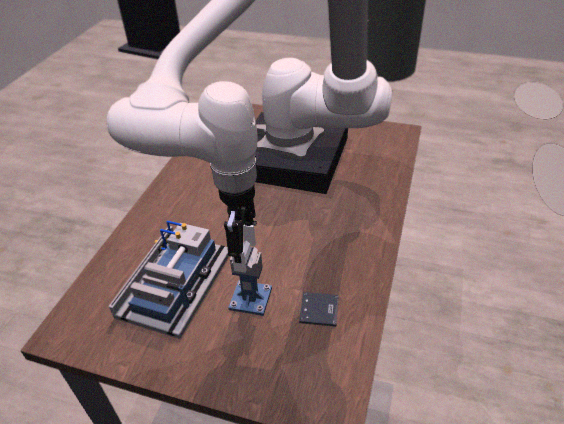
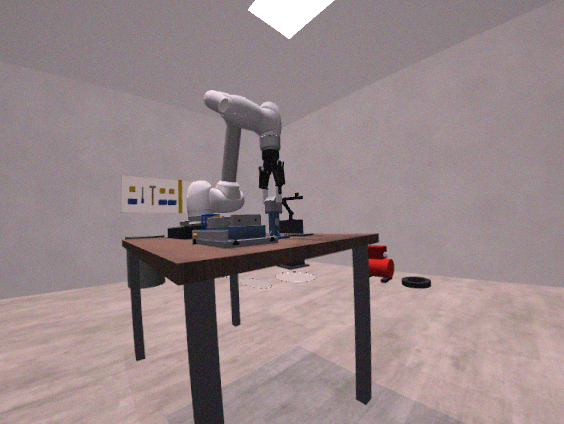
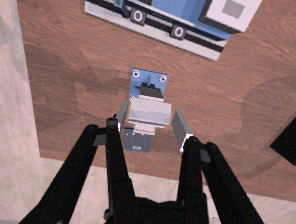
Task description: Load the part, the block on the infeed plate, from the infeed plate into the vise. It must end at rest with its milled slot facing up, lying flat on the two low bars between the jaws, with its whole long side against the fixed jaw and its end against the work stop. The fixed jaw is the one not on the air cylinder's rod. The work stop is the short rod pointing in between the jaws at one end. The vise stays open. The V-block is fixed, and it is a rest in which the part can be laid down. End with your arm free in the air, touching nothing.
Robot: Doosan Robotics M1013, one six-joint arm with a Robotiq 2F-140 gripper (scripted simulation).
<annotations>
The gripper shows in image 1, in image 2 and in image 3 [150, 112]. The same spot on the gripper: [image 1: 236, 230] is [image 2: 283, 166].
</annotations>
